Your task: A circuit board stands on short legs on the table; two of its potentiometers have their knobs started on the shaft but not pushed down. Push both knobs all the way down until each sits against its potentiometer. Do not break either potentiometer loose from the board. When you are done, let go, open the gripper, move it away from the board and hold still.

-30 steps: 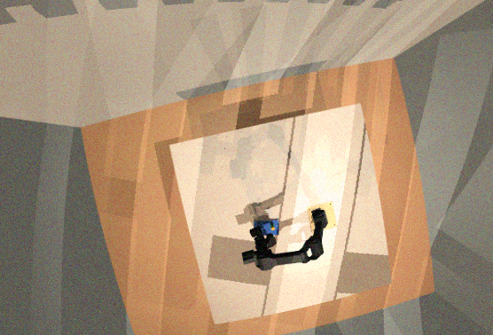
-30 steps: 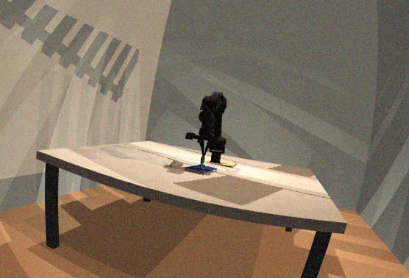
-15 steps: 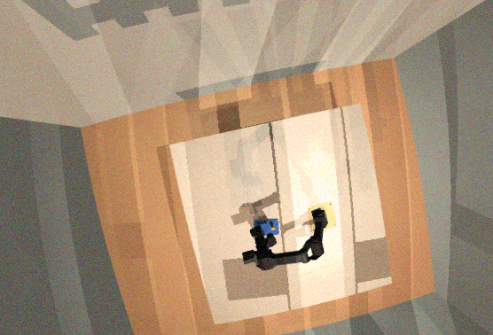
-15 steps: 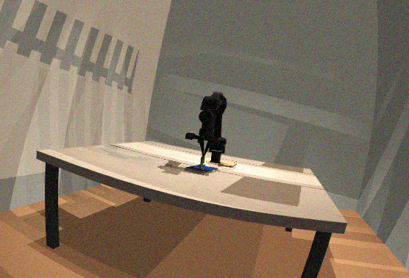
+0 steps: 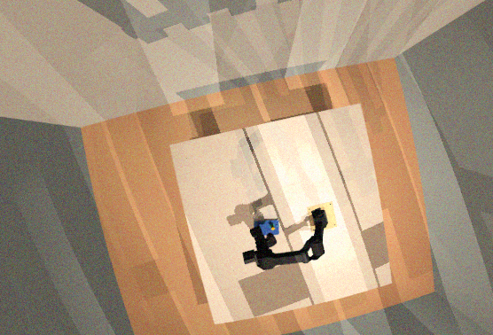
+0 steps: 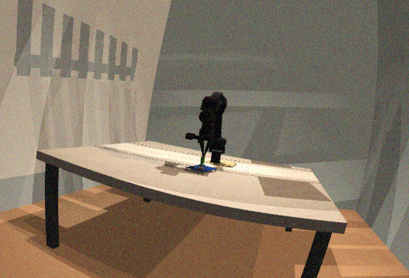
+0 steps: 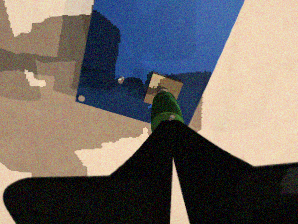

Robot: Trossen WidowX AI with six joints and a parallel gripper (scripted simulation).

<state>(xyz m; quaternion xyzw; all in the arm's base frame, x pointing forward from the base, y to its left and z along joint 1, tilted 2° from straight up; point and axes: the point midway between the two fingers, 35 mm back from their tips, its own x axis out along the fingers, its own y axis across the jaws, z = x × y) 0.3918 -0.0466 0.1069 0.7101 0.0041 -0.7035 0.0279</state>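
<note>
Right now the green knob is 10 mm below my gripper tip. Also, from my gripper tip: orange knob (90 mm behind, 10 mm to the right, 20 mm below); then potentiometer (90 mm behind, 10 mm to the right, 30 mm below).
</note>
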